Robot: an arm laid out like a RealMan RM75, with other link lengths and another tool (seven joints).
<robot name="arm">
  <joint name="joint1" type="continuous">
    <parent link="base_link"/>
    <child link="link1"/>
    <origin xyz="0 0 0.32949"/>
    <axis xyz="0 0 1"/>
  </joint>
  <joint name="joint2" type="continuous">
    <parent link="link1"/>
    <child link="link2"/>
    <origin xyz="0 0 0" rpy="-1.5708 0 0"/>
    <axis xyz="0 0 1"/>
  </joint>
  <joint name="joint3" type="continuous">
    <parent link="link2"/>
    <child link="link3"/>
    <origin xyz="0 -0.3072 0" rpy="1.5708 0 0"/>
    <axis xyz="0 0 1"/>
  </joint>
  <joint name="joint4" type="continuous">
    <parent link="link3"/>
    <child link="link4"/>
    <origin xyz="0 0 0" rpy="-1.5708 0 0"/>
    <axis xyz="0 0 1"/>
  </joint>
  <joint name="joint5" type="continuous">
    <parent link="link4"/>
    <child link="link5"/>
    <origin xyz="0 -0.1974 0" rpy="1.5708 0 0"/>
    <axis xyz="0 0 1"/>
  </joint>
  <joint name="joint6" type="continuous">
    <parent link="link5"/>
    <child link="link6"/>
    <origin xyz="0 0 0" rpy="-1.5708 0 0"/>
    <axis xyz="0 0 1"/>
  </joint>
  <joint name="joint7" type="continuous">
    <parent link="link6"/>
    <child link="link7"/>
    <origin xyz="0 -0.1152 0" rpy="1.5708 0 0"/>
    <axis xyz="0 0 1"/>
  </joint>
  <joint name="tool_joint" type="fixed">
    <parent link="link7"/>
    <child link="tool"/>
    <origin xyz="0.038 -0.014 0.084" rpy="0.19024 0 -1.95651"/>
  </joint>
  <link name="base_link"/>
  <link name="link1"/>
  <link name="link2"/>
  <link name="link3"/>
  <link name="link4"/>
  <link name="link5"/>
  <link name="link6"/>
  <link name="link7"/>
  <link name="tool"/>
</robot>
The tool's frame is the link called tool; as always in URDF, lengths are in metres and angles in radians. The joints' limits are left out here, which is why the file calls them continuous.
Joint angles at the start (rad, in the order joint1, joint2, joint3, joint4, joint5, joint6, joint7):
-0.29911 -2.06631 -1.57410 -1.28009 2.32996 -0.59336 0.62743
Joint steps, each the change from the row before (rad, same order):
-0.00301 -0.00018 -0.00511 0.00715 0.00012 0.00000 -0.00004
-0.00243 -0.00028 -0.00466 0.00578 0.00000 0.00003 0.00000
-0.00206 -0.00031 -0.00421 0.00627 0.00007 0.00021 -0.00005
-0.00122 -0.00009 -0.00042 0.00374 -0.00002 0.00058 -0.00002
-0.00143 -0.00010 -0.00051 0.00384 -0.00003 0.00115 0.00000
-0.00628 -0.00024 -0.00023 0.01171 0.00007 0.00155 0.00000
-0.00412 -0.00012 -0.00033 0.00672 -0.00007 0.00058 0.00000
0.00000 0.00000 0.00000 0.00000 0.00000 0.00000 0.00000
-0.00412 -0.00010 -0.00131 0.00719 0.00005 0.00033 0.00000
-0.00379 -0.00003 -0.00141 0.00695 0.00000 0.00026 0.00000
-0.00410 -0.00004 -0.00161 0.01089 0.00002 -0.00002 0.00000
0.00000 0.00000 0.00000 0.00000 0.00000 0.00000 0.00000
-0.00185 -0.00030 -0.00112 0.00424 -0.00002 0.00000 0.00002
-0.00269 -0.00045 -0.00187 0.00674 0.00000 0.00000 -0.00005
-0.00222 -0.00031 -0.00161 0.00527 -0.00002 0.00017 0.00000
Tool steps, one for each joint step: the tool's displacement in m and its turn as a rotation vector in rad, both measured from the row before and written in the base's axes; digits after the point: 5 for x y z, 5 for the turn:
-0.00179 0.00091 0.00032 0.00099 -0.00045 0.00572
-0.00147 0.00077 0.00037 0.00121 -0.00073 0.00486
-0.00173 0.00061 0.00016 0.00077 -0.00058 0.00542
-0.00073 0.00018 -0.00044 -0.00083 0.00021 0.00213
-0.00065 0.00030 -0.00034 -0.00026 0.00016 0.00188
-0.00105 0.00106 -0.00175 -0.00377 0.00120 0.00369
-0.00041 0.00073 -0.00098 -0.00229 0.00058 0.00179
0.00000 0.00000 0.00000 0.00000 0.00000 0.00000
-0.00073 0.00077 -0.00079 -0.00192 0.00052 0.00273
-0.00083 0.00070 -0.00071 -0.00177 0.00049 0.00292
-0.00207 0.00049 -0.00136 -0.00368 0.00098 0.00624
0.00000 0.00000 0.00000 0.00000 0.00000 0.00000
-0.00068 0.00028 -0.00049 -0.00111 -0.00004 0.00240
-0.00121 0.00038 -0.00074 -0.00168 -0.00011 0.00416
-0.00091 0.00036 -0.00049 -0.00103 -0.00009 0.00313

